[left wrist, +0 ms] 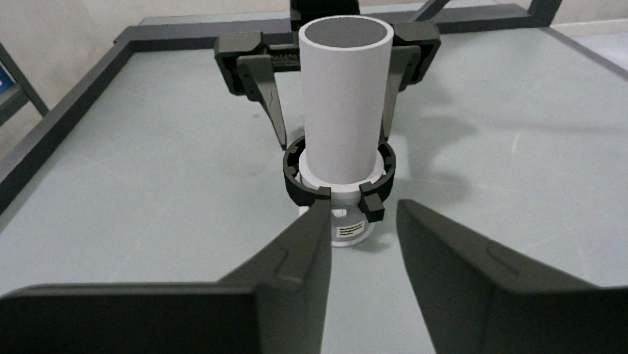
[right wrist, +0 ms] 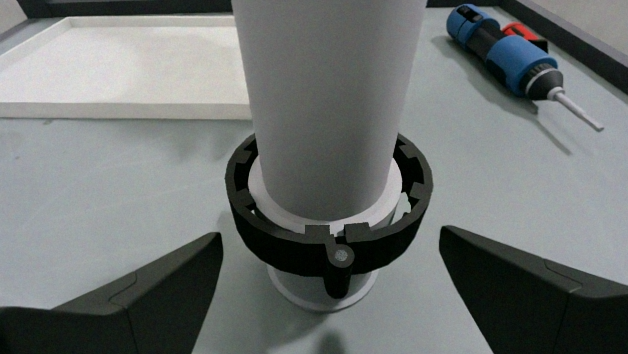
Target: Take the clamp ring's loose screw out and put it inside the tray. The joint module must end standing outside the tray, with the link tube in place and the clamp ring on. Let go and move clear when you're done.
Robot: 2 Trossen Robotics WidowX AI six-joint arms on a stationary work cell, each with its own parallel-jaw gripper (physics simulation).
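Frame: origin at the left arm's base, x back, y left, z down, level; millimetres.
Seen in the pictures: left gripper, between the fingertips: (left wrist: 363, 212); right gripper, between the fingertips: (right wrist: 331, 240).
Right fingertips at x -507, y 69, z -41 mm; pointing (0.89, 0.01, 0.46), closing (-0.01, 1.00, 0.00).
Note:
A point is followed by its place in that frame.
The joint module (left wrist: 351, 231) {x -450, y 63, z 1 mm} (right wrist: 300, 289) {x -504, y 56, z 3 mm} stands upright outside the tray (right wrist: 125, 111) {x -330, y -97, z 12 mm}. The white link tube (left wrist: 345, 110) {x -453, y 71, z -108 mm} (right wrist: 330, 100) {x -504, y 67, z -97 mm} rises upright from its top. The black clamp ring (left wrist: 296, 187) {x -454, y 102, z -49 mm} (right wrist: 280, 255) {x -512, y 51, z -41 mm} is around the joint below the tube. My left gripper (left wrist: 363, 212) {x -367, y 78, z -123 mm} is partly open and empty, its fingertips close to the ring's lugs; the left finger partly hides one lug. The loose screw cannot be clearly made out; small pale bits show near the left finger. My right gripper (left wrist: 335, 145) {x -507, y 69, z -41 mm} (right wrist: 331, 240) {x -507, y 69, z -41 mm} is wide open, its fingers on either side of the ring, apart from it.
In the right wrist view, the tray lies behind the module at the left. A blue power driver (right wrist: 520, 57) {x -306, y 258, z -16 mm} and a red-handled tool (right wrist: 522, 31) {x -227, y 305, z -9 mm} lie at the back right. A dark frame (left wrist: 65, 112) {x -658, y 375, z 0 mm} (right wrist: 590, 55) {x -253, y 376, z 8 mm} edges the table.

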